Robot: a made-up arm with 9 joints. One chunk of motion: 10 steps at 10 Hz.
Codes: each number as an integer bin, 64 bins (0 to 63) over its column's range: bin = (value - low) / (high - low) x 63, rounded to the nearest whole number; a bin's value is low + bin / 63 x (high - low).
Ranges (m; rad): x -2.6..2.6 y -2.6..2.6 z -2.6..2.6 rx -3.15..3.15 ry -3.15..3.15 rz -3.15..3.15
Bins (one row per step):
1: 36 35 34 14 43 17
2: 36 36 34 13 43 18
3: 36 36 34 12 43 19
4: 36 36 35 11 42 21
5: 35 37 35 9 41 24
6: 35 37 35 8 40 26
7: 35 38 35 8 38 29
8: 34 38 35 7 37 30
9: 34 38 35 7 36 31
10: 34 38 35 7 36 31
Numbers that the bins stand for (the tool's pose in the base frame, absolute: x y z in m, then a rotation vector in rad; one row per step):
1: 0.3714 0.2889 0.2063 -1.7500 1.1500 -1.4500
2: 0.3714 0.3714 0.2063 -1.8500 1.1500 -1.3500
3: 0.3714 0.3714 0.2063 -1.9500 1.1500 -1.2500
4: 0.3714 0.3714 0.2889 -2.0500 1.0500 -1.0500
5: 0.2889 0.4540 0.2889 -2.2500 0.9500 -0.7500
6: 0.2889 0.4540 0.2889 -2.3500 0.8500 -0.5500
7: 0.2889 0.5365 0.2889 -2.3500 0.6500 -0.2500
8: 0.2063 0.5365 0.2889 -2.4500 0.5500 -0.1500
9: 0.2063 0.5365 0.2889 -2.4500 0.4500 -0.0500
10: 0.2063 0.5365 0.2889 -2.4500 0.4500 -0.0500

